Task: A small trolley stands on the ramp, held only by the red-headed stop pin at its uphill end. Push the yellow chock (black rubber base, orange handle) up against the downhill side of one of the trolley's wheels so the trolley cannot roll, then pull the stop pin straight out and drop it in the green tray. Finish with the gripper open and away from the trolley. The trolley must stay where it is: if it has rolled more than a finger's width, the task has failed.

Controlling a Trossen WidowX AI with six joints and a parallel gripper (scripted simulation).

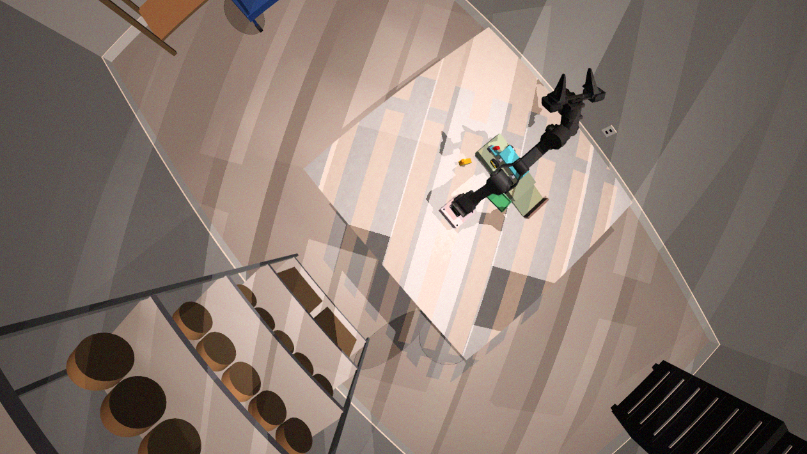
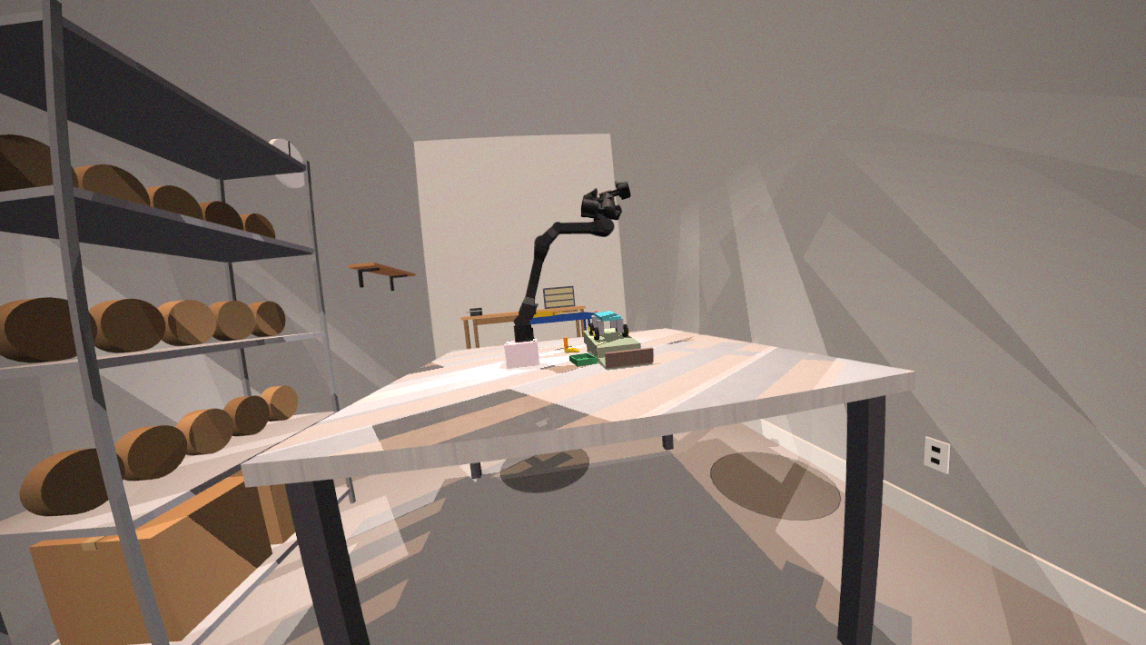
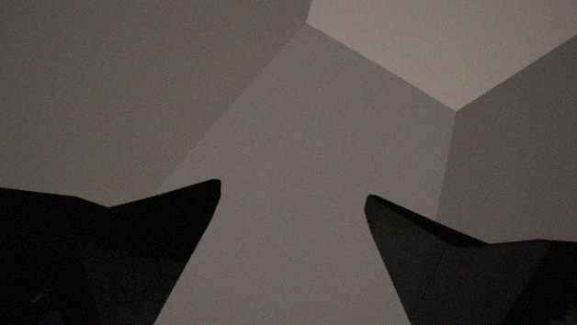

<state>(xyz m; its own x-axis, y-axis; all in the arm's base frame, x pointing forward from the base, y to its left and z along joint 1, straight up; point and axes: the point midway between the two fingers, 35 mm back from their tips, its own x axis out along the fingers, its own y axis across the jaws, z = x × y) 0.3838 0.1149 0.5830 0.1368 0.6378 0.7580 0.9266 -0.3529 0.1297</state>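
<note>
The yellow chock lies 210 mm behind my gripper tip, 20 mm to the left of it and 670 mm below it. Round my gripper tip: green tray (180 mm behind, 230 mm to the right, 700 mm below); then trolley (70 mm behind, 120 mm to the right, 580 mm below); then stop pin (90 mm behind, 20 mm to the right, 560 mm below).
</note>
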